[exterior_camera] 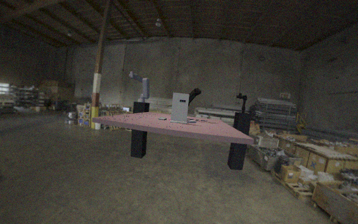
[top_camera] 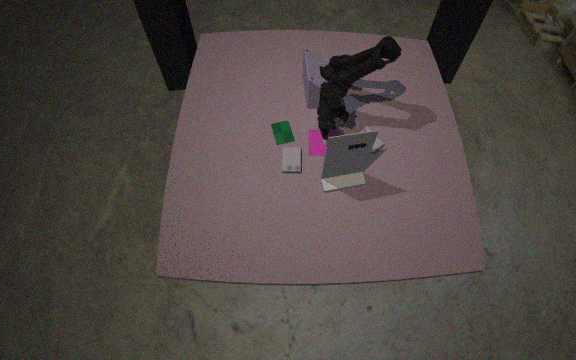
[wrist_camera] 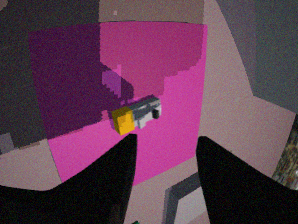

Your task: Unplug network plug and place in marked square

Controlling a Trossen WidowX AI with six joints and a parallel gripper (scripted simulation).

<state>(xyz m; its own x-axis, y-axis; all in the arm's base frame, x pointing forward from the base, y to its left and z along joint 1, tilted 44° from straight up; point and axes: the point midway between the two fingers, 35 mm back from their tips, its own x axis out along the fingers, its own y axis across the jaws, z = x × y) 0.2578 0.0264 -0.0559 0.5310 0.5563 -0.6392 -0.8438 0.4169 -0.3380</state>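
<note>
Right now my gripper tip is 30 mm above the network plug. Round my gripper tip: grey panel (160 mm ahead, 100 mm above, 70 mm to the left); then flat green patch (170 mm to the right, 50 mm behind, 30 mm below); then magenta square (30 mm below).
</note>
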